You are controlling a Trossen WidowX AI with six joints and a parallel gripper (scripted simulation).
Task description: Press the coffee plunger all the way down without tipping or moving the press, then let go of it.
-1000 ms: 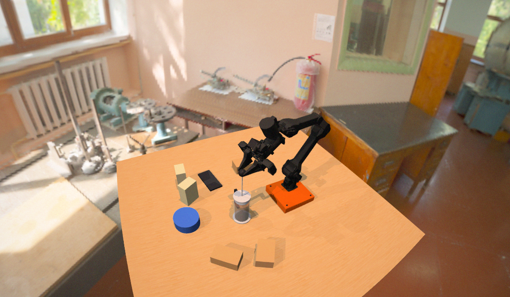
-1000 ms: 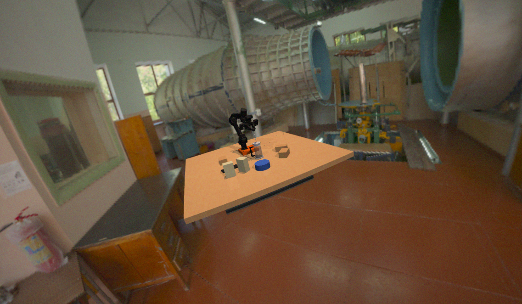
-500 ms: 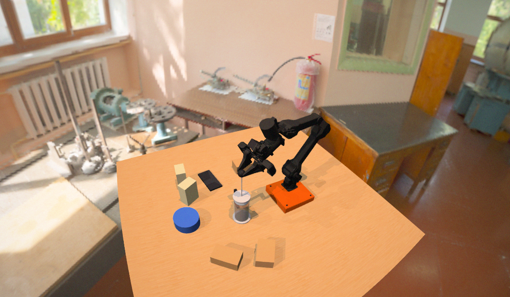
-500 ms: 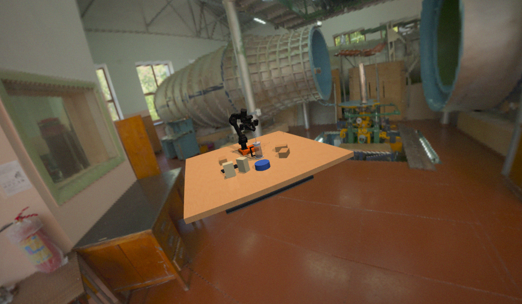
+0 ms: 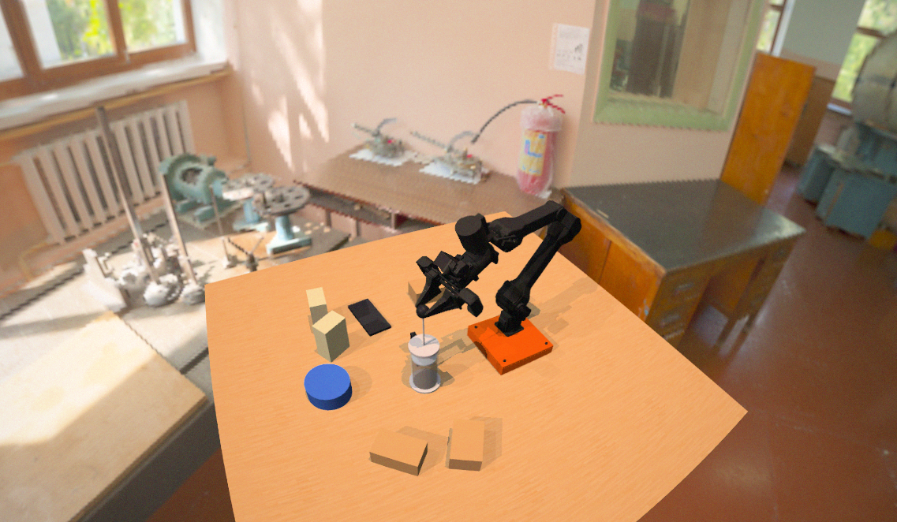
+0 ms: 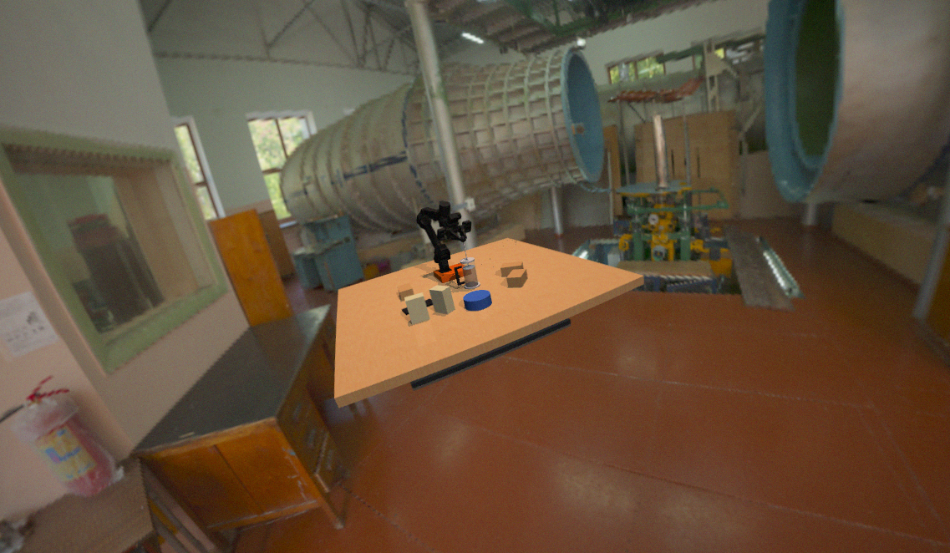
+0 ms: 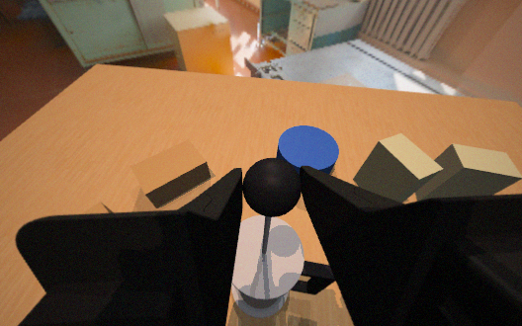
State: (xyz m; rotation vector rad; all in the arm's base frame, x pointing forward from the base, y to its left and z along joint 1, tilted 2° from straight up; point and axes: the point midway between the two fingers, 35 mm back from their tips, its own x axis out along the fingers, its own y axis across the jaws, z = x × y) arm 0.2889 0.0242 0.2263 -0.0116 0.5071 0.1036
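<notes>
Right now my gripper tip is 1 cm past the coffee press, 2 cm to the left of it and 13 cm above it. The rest, counted from my gripper tip: blue disc: 22 cm ahead, 9 cm to the right, 23 cm below.
</notes>
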